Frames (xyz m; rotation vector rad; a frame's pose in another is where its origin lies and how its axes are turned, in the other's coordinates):
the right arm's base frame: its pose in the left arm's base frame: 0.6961 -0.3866 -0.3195 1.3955 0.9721 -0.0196
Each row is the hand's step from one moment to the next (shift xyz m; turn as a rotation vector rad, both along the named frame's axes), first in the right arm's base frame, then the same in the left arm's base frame.
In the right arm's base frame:
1: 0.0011 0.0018 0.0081 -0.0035 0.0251 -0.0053
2: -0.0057 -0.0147 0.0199 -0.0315 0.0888 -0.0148
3: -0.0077 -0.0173 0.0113 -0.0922 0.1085 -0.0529
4: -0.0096 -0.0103 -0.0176 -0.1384 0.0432 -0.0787
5: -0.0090 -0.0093 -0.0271 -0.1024 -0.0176 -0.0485
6: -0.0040 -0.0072 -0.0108 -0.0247 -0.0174 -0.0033
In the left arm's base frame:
1: 0.0062 -0.0056 -0.0002 0.0084 0.0085 0.0229
2: -0.0005 -0.0228 -0.0111 0.0200 0.0171 0.0917
3: -0.0079 -0.0174 -0.0110 -0.0289 0.0216 0.1476
4: -0.0214 0.0070 -0.0005 -0.1077 0.0032 0.1249
5: -0.0258 0.0154 0.0012 -0.1011 -0.0175 0.0512
6: -0.0124 0.0051 -0.0021 -0.0268 -0.0143 0.0007

